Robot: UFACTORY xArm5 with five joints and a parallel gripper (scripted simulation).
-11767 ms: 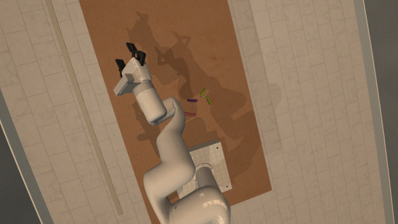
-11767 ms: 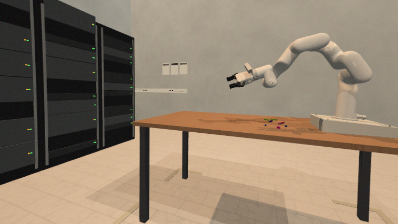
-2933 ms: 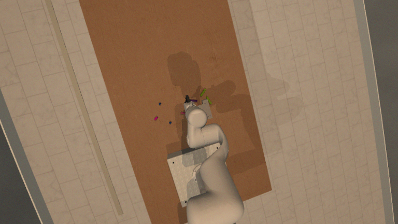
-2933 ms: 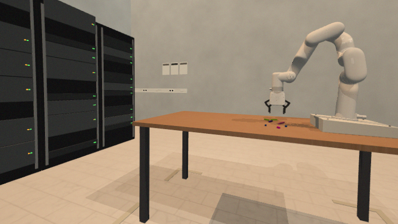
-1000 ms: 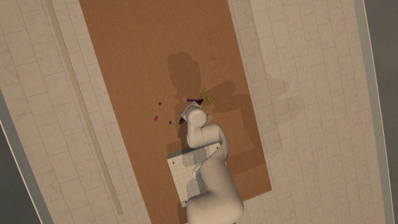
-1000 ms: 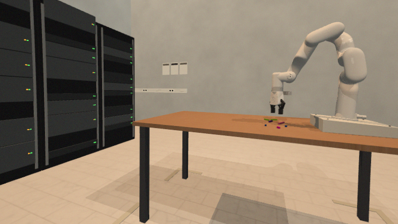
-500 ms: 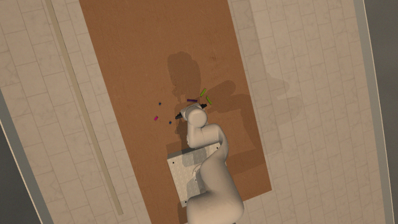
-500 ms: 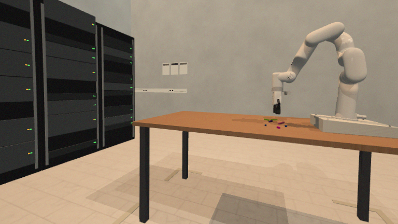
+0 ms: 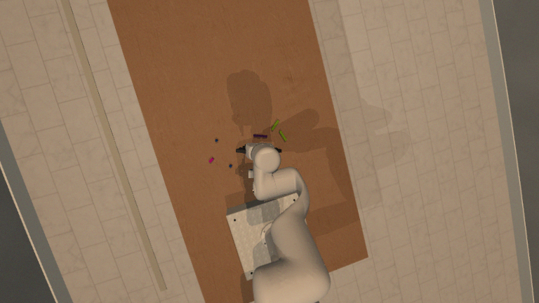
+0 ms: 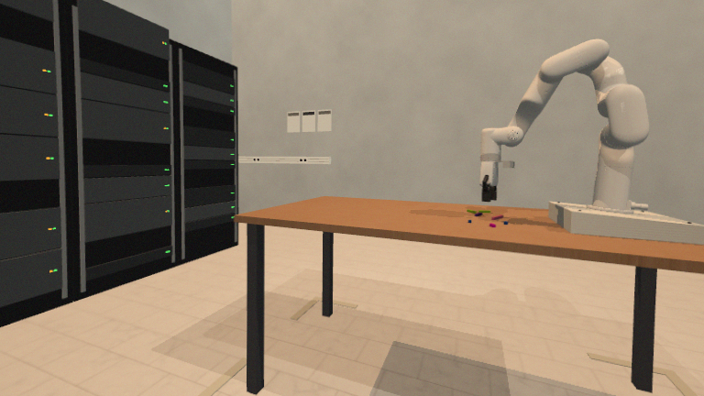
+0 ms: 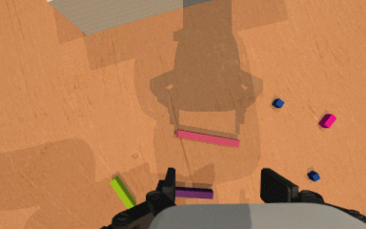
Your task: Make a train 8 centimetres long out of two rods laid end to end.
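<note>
Now: hand 4 cm past the magenta rod, 19 cm to the right of it and 7 cm above it. The rest, counted from my hand: blue rod (4 cm ahead, 16 cm to the left, 7 cm below); then purple rod (4 cm ahead, 2 cm to the right, 7 cm below); then pink rod (3 cm behind, 7 cm below).
</note>
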